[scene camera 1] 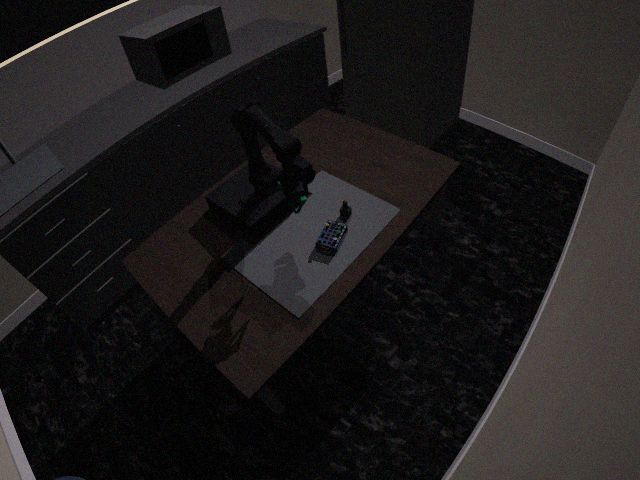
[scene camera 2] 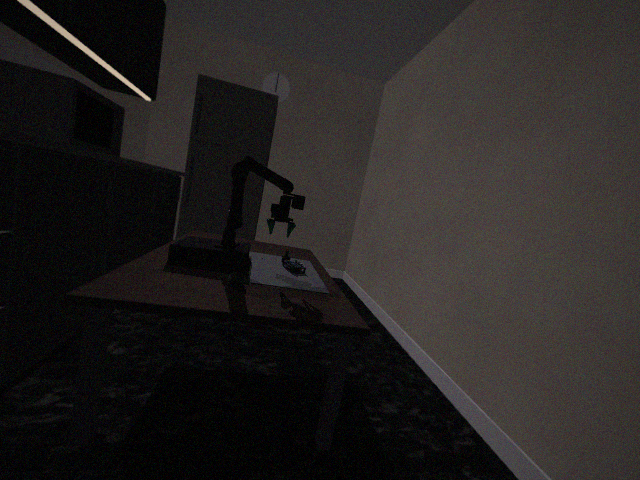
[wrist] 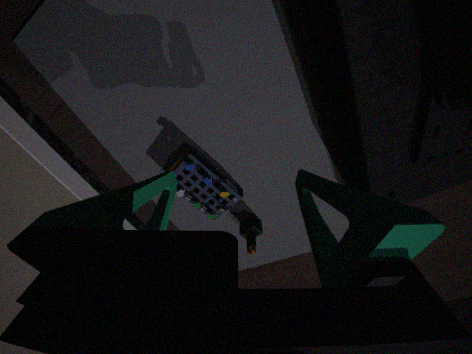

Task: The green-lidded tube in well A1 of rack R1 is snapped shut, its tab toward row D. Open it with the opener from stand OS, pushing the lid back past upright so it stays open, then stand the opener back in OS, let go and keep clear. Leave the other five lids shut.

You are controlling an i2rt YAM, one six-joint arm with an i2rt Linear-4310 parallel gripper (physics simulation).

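Where they show: gripper, fingertip midpoint: (scene camera 1: pixel 292 205) (scene camera 2: pixel 278 235) (wrist: pixel 236 176); arm's base at its link origin: (scene camera 1: pixel 263 192) (scene camera 2: pixel 227 245) (wrist: pixel 458 77).
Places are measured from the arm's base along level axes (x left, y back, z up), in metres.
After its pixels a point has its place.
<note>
Rack R1 (scene camera 1: pixel 330 249) {x 0.052, y -0.392, z -0.076 m} (scene camera 2: pixel 294 266) {x 0.037, y -0.358, z -0.049 m} (wrist: pixel 214 192) {x 0.104, y -0.332, z -0.049 m} is a small bluish grid block on the pale mat, holding small tubes with coloured lids. Green lids (wrist: pixel 196 205) {x 0.116, y -0.371, z -0.036 m} (wrist: pixel 212 216) {x 0.150, y -0.351, z -0.036 m} show along one side in the wrist view; I cannot tell which is A1, or its tab direction. The opener (scene camera 1: pixel 344 203) {x 0.216, y -0.289, z -0.010 m} (wrist: pixel 251 246) {x 0.213, y -0.287, z -0.002 m}, dark with an orange top, stands upright in the dark stand OS (scene camera 1: pixel 345 212) {x 0.209, y -0.301, z -0.050 m} (scene camera 2: pixel 286 257) {x 0.205, y -0.291, z -0.043 m} (wrist: pixel 250 226) {x 0.202, y -0.286, z -0.044 m} beside one end of the rack. My gripper (scene camera 1: pixel 290 200) {x 0.003, y -0.250, z 0.101 m} (scene camera 2: pixel 279 235) {x 0.003, y -0.250, z 0.101 m} (wrist: pixel 236 176) {x 0.003, y -0.250, z 0.101 m} is open and empty, high above the mat, on the arm-base side of the rack and stand.
Yellow and blue lids (wrist: pixel 225 194) {x 0.105, y -0.308, z -0.036 m} (wrist: pixel 208 182) {x 0.073, y -0.329, z -0.037 m} and a white one (wrist: pixel 180 193) {x 0.082, y -0.389, z -0.036 m} sit in the rack. The mat (scene camera 1: pixel 361 217) {x 0.257, y -0.347, z -0.079 m} (scene camera 2: pixel 263 271) {x -0.077, y -0.217, z -0.078 m} (wrist: pixel 250 100) {x -0.031, y -0.225, z -0.078 m} lies on a brown table (scene camera 1: pixel 413 165) {x 0.683, y -0.265, z -0.081 m} (scene camera 2: pixel 139 284) {x -0.540, y 0.112, z -0.081 m}. The black arm base (scene camera 1: pixel 248 206) {x -0.095, y -0.034, z 0.007 m} (scene camera 2: pixel 206 255) {x -0.182, y 0.035, z -0.029 m} stands at the mat's edge. The scene is dim.
</note>
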